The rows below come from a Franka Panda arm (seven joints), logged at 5 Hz.
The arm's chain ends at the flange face. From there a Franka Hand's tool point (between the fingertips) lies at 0.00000 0.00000 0.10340 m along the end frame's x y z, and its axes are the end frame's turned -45 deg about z.
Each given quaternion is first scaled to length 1.
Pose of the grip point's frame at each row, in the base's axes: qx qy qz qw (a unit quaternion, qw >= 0); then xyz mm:
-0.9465, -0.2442, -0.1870, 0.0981, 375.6, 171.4, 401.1
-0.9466, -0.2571, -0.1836, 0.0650, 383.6, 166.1, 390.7
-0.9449, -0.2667, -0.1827, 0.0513, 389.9, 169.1, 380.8
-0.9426, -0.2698, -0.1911, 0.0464, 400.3, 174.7, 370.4
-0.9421, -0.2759, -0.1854, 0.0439, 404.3, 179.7, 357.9
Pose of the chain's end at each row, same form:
-0.9679, 0.1366, -0.1352, 0.1622, 344.0, 142.8, 495.3
-0.9729, 0.1247, -0.1447, 0.1303, 351.1, 143.6, 486.3
-0.9750, 0.1152, -0.1492, 0.1173, 357.0, 149.0, 476.8
-0.9741, 0.1115, -0.1588, 0.1160, 365.6, 155.0, 465.8
-0.9760, 0.1056, -0.1545, 0.1115, 370.7, 160.6, 453.8

